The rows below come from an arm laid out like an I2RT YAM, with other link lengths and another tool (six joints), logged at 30 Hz.
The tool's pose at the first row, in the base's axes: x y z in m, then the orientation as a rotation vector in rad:
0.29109, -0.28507, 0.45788, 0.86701, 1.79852, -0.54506
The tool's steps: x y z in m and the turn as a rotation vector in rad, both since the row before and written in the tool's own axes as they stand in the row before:
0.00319, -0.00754, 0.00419, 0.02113, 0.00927, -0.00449
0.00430, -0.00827, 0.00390, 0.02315, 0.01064, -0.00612
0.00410, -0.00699, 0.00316, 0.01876, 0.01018, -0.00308
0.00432, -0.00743, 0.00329, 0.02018, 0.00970, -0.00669
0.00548, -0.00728, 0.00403, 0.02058, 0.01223, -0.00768
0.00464, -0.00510, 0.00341, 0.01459, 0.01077, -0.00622
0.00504, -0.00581, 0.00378, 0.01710, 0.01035, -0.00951
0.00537, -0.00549, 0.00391, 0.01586, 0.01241, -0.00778
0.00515, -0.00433, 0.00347, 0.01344, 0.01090, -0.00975
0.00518, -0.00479, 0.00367, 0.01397, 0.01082, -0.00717
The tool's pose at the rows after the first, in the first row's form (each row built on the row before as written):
0.28710, -0.29186, 0.45313, 0.88141, 1.80640, -0.56468
0.28193, -0.29848, 0.44752, 0.89637, 1.81596, -0.58686
0.27718, -0.30375, 0.44249, 0.91081, 1.82396, -0.60317
0.27194, -0.30922, 0.43727, 0.92287, 1.83321, -0.62334
0.26674, -0.31470, 0.43078, 0.93551, 1.84508, -0.64370
0.26303, -0.31866, 0.42533, 0.94480, 1.85573, -0.65791
0.25867, -0.32311, 0.41945, 0.95263, 1.86744, -0.67681
0.25438, -0.32733, 0.41328, 0.96219, 1.88008, -0.69277
0.25077, -0.33059, 0.40748, 0.96770, 1.89297, -0.70809
0.24672, -0.33421, 0.40167, 0.97576, 1.90408, -0.72251

